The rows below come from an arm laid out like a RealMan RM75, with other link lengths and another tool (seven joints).
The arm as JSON. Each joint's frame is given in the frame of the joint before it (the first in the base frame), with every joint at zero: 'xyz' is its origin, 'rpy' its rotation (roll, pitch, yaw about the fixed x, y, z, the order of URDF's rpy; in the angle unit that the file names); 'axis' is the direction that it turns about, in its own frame. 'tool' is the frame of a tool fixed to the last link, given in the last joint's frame.
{
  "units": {
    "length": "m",
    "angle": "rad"
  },
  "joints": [
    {
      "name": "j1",
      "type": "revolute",
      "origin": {
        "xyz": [
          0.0,
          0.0,
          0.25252
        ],
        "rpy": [
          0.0,
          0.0,
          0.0
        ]
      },
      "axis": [
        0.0,
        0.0,
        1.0
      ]
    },
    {
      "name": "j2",
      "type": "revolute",
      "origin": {
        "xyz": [
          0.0,
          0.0,
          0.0
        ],
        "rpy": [
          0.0,
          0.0,
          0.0
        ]
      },
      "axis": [
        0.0,
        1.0,
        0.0
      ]
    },
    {
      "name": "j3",
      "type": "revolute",
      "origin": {
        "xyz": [
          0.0,
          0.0,
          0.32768
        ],
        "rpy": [
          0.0,
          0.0,
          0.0
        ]
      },
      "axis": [
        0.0,
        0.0,
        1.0
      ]
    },
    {
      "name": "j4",
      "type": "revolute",
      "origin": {
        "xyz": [
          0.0,
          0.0,
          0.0
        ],
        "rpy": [
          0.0,
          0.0,
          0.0
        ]
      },
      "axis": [
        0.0,
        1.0,
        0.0
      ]
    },
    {
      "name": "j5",
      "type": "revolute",
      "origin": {
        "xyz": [
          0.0,
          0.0,
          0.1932
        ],
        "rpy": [
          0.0,
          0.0,
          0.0
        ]
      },
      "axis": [
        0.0,
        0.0,
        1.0
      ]
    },
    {
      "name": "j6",
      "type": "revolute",
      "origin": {
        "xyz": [
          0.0,
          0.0,
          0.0
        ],
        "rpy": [
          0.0,
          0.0,
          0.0
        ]
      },
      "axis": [
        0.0,
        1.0,
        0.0
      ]
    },
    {
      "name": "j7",
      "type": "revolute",
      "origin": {
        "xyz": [
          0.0,
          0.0,
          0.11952
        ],
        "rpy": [
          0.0,
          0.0,
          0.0
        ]
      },
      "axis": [
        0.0,
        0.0,
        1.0
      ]
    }
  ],
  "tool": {
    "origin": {
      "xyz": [
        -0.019,
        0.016,
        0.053
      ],
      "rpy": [
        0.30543,
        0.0,
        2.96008
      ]
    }
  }
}
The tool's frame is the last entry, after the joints.
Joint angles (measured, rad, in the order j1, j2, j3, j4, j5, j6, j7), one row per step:
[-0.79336, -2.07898, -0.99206, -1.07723, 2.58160, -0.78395, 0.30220]
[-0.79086, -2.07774, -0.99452, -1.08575, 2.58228, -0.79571, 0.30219]
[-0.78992, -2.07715, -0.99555, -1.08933, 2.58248, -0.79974, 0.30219]
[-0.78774, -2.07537, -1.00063, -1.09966, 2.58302, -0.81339, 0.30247]
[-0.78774, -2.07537, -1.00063, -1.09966, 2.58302, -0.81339, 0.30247]
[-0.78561, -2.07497, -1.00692, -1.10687, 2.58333, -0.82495, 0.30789]
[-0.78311, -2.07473, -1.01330, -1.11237, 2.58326, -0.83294, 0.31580]
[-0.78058, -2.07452, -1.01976, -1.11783, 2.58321, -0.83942, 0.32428]
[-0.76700, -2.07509, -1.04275, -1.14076, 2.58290, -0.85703, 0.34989]
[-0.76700, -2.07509, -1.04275, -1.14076, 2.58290, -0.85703, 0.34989]
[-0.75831, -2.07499, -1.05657, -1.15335, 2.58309, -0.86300, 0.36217]
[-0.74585, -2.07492, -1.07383, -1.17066, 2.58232, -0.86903, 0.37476]
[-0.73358, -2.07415, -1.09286, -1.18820, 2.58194, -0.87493, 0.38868]
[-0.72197, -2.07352, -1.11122, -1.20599, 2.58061, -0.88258, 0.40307]
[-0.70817, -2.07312, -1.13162, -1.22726, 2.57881, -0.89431, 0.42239]
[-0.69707, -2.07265, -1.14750, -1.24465, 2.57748, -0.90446, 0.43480]
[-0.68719, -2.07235, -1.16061, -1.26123, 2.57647, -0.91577, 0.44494]
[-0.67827, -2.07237, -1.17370, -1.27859, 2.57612, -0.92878, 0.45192]
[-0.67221, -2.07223, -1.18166, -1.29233, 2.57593, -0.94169, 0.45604]
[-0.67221, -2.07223, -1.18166, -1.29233, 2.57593, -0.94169, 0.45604]
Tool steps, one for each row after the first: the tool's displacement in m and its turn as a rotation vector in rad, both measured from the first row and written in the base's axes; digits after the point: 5 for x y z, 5 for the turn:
[-0.00015, -0.00101, 0.00109, -0.00286, 0.00300, 0.00304]
[-0.00005, -0.00131, 0.00155, -0.00369, 0.00357, 0.00379]
[0.00028, -0.00189, 0.00323, -0.00559, 0.00562, 0.00721]
[0.00028, -0.00189, 0.00323, -0.00559, 0.00562, 0.00721]
[0.00039, -0.00233, 0.00452, -0.00826, 0.00842, 0.00811]
[0.00036, -0.00247, 0.00567, -0.01033, 0.01025, 0.00695]
[0.00052, -0.00246, 0.00679, -0.01192, 0.01115, 0.00458]
[0.00161, -0.00326, 0.01014, -0.01482, 0.00509, -0.00090]
[0.00161, -0.00326, 0.01014, -0.01482, 0.00509, -0.00090]
[0.00217, -0.00316, 0.01229, -0.01276, -0.00179, -0.00281]
[0.00300, -0.00332, 0.01496, -0.00882, -0.01409, -0.00274]
[0.00374, -0.00277, 0.01835, -0.00288, -0.02606, -0.00381]
[0.00453, -0.00248, 0.02174, 0.00166, -0.03678, -0.00524]
[0.00502, -0.00270, 0.02568, 0.00445, -0.04603, -0.00841]
[0.00528, -0.00299, 0.02896, 0.00742, -0.05372, -0.00865]
[0.00546, -0.00370, 0.03183, 0.00878, -0.05924, -0.00852]
[0.00606, -0.00447, 0.03472, 0.01044, -0.06501, -0.00686]
[0.00640, -0.00559, 0.03677, 0.00930, -0.06681, -0.00526]
[0.00640, -0.00559, 0.03677, 0.00930, -0.06681, -0.00526]

